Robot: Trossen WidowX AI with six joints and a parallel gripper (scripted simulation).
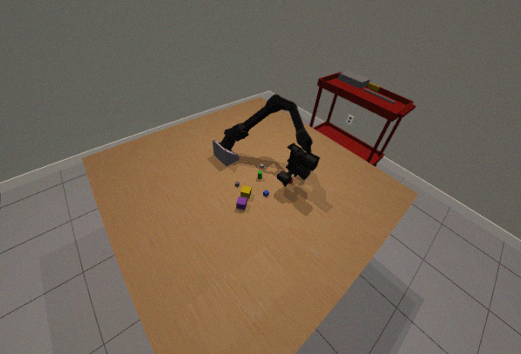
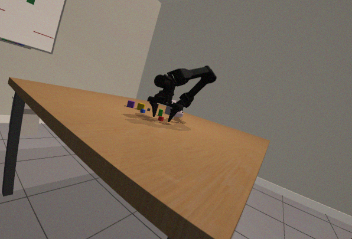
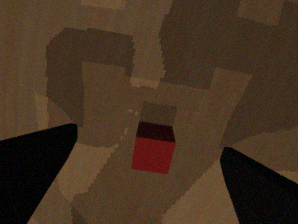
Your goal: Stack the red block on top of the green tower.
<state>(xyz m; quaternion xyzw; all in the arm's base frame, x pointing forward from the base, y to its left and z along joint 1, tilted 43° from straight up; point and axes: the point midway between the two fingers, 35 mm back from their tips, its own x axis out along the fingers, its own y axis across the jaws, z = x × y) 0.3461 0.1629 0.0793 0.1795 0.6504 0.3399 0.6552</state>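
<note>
Now: the small blue block 150 mm to the right of my gripper tip and 10 mm behind it. Round my gripper tip: small red block right at my gripper tip; then yellow block 230 mm to the right, 60 mm behind, 10 mm above; then small grey block 230 mm to the right, 130 mm behind.
</note>
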